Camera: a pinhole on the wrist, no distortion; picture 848 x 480 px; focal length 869.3 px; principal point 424.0 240.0 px. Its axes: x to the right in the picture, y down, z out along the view. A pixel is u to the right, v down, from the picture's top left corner.
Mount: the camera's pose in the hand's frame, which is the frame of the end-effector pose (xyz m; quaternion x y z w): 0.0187 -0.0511 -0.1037 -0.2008 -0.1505 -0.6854 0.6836
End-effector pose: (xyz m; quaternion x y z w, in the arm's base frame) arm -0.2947 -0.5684 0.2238 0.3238 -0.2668 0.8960 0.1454
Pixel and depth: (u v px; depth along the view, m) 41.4 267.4 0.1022
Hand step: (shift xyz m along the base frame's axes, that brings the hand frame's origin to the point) -0.0556 -0.0073 -0.0192
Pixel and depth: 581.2 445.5 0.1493
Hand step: -0.0280 -0.0127 0.0682
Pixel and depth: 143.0 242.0 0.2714
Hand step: -0.0494 -0.1764 0.0234
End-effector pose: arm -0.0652 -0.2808 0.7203 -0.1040 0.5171 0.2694 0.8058
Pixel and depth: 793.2 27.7 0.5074
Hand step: 0.3265 0.1853 0.2602
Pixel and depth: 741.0 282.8 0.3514
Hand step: 0.2223 0.1424 0.0622
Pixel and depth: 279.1 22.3 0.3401
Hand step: 0.0311 0.1991 0.1332
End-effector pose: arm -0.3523 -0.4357 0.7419 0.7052 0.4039 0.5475 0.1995
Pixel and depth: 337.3 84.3 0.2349
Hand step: 0.1157 -0.0402 0.0259
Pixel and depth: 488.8 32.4 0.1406
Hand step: 0.0272 -0.0043 -0.0057
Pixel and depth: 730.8 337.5 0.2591
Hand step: 0.1562 0.0837 -0.0171
